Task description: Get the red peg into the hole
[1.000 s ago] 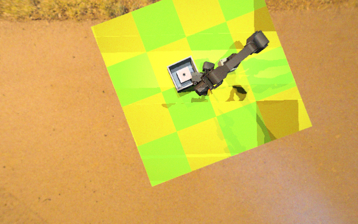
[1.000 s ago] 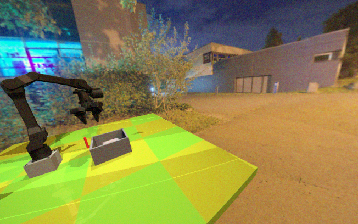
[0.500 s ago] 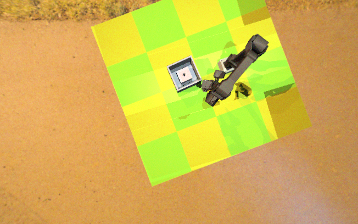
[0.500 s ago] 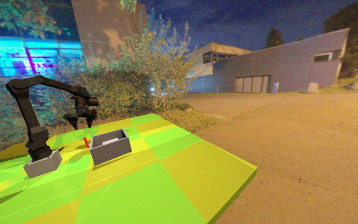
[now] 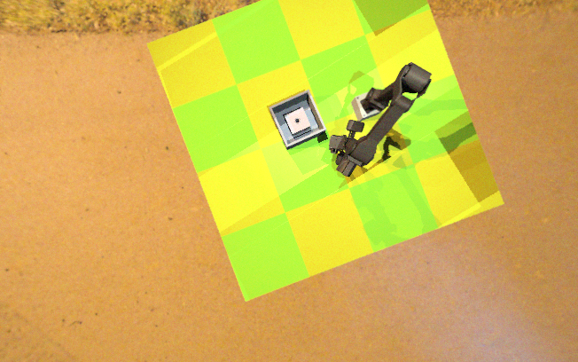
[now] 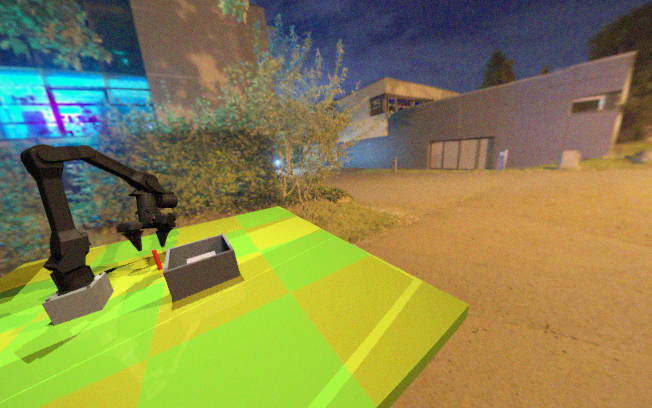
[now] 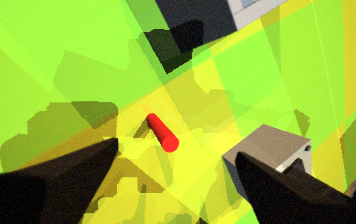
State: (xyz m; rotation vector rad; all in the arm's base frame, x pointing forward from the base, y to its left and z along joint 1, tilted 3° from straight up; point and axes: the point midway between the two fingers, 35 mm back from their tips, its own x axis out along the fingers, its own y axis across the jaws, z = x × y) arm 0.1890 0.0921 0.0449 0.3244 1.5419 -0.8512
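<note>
Now: gripper tip 50 mm above the red peg. Also, from my gripper tip: pale plate (130 mm ahead, 180 mm to the right, 40 mm below); grey box (130 mm ahead, 180 mm to the right, 60 mm below).
</note>
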